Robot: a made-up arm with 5 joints. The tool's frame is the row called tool.
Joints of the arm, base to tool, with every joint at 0 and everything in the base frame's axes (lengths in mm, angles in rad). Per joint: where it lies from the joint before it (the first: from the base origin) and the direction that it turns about. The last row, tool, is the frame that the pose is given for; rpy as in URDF.
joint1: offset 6.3 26.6 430 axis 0 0 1
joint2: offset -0.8 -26.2 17.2 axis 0 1 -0.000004
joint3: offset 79 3.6 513.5 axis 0 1 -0.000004
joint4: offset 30.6 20.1 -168.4 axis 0 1 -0.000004
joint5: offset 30.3 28.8 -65.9 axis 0 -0.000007 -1
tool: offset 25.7 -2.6 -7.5 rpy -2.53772 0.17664 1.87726
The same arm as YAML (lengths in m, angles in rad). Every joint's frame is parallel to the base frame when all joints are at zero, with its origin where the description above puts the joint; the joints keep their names.
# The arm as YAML. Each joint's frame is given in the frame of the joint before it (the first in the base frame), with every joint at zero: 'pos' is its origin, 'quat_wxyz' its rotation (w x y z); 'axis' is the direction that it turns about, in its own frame. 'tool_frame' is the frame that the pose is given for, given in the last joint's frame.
length_unit: m
angle_unit: rad
joints:
  - joint: joint1
    pos: [0.0063, 0.0266, 0.43]
    quat_wxyz: [1.0, 0.0, 0.0, 0.0]
    axis: [0.0, 0.0, 1.0]
  - joint: joint2
    pos: [-0.0008, -0.0262, 0.0172]
    quat_wxyz: [1.0, 0.0, 0.0, 0.0]
    axis: [0.0, 1.0, 0.0]
  - joint: joint3
    pos: [0.079, 0.0036, 0.5135]
    quat_wxyz: [1.0, 0.0, 0.0, 0.0]
    axis: [0.0, 1.0, 0.0]
  - joint: joint4
    pos: [0.0306, 0.0201, -0.1684]
    quat_wxyz: [1.0, 0.0, 0.0, 0.0]
    axis: [0.0, 1.0, 0.0]
  - joint: joint5
    pos: [0.0303, 0.0288, -0.0659]
    quat_wxyz: [1.0, 0.0, 0.0, 0.0]
    axis: [0.0, 0.0, -1.0]
tool_frame:
  pos: [0.0257, -0.0026, -0.0075]
  quat_wxyz: [0.107088, -0.583125, -0.751753, 0.28873]

